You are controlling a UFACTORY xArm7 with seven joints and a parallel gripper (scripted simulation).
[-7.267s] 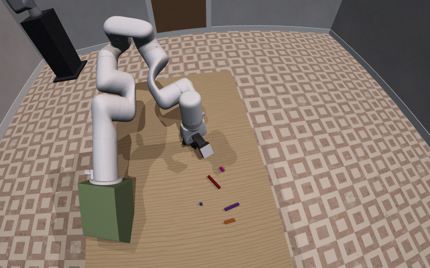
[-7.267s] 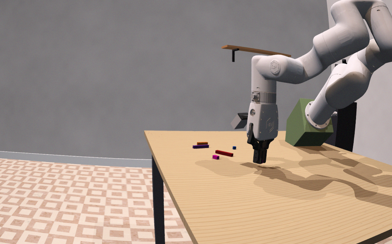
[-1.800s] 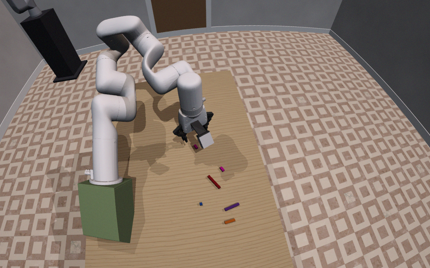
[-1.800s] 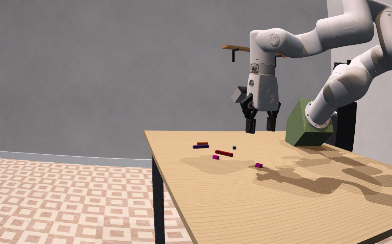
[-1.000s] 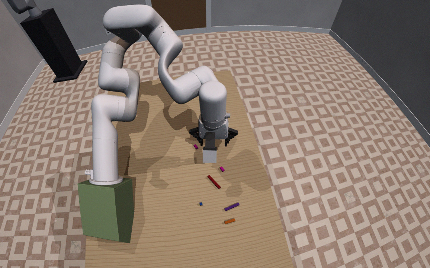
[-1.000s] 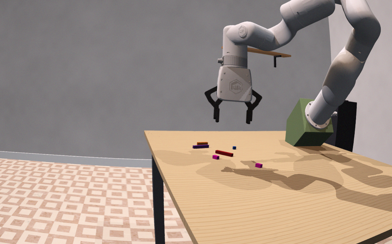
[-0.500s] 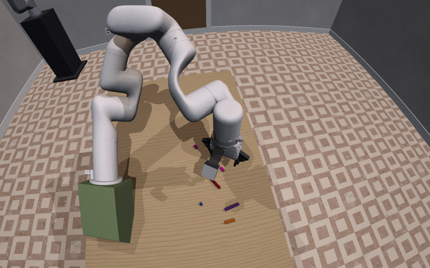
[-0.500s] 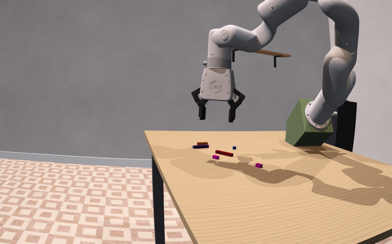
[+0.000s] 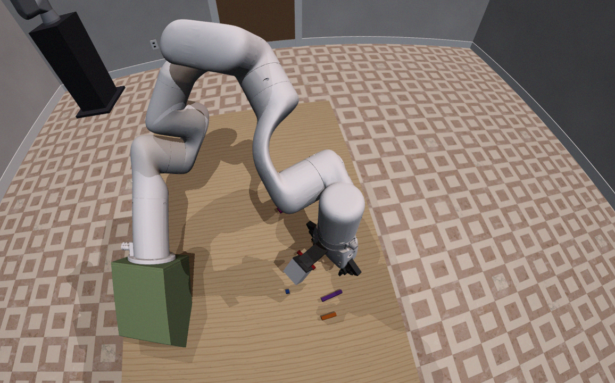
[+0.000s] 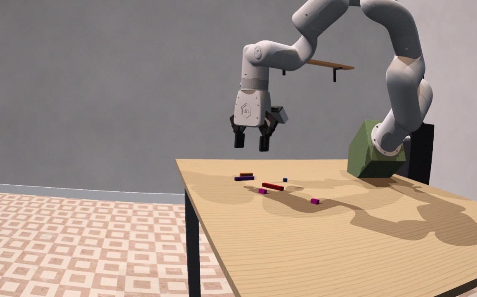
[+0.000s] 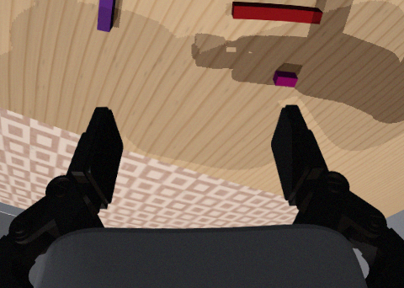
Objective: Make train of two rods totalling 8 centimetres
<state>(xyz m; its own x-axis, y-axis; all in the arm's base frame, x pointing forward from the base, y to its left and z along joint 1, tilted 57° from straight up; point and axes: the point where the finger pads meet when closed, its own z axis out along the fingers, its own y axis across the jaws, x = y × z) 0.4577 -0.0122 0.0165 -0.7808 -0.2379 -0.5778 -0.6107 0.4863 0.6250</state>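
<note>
Now: the purple rod 7 cm to the right of my hand and 10 cm below it. From my hand the other things lie so: small blue rod: 11 cm behind, 6 cm to the right, 10 cm below; then red rod: 6 cm behind, 4 cm to the left, 10 cm below; then orange rod: 1 cm behind, 13 cm to the right, 10 cm below.
</note>
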